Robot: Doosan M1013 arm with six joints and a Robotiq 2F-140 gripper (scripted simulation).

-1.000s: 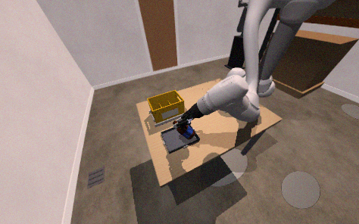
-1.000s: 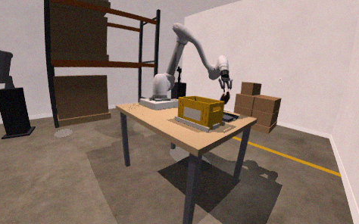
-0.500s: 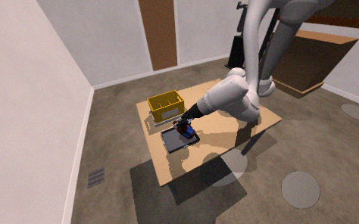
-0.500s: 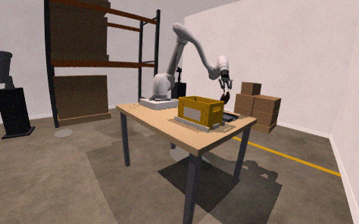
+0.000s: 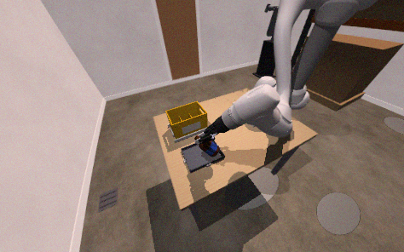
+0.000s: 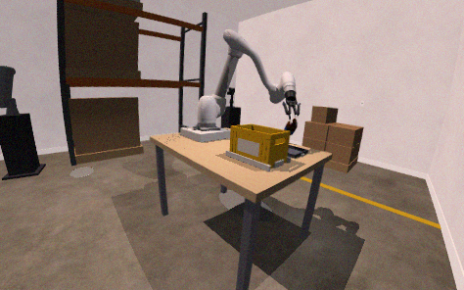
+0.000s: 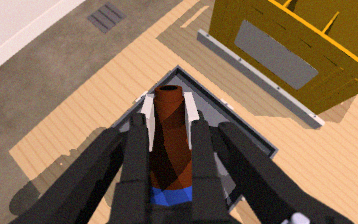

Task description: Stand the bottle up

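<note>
Right now my hand is 5 cm above the brown bottle, 2 cm to the right of it and 2 cm past it. Also, from my hand: yellow crate 32 cm to the right, 13 cm below, 1 cm ahead; then dark grey tray 20 cm below, 4 cm to the right, 1 cm behind.
</note>
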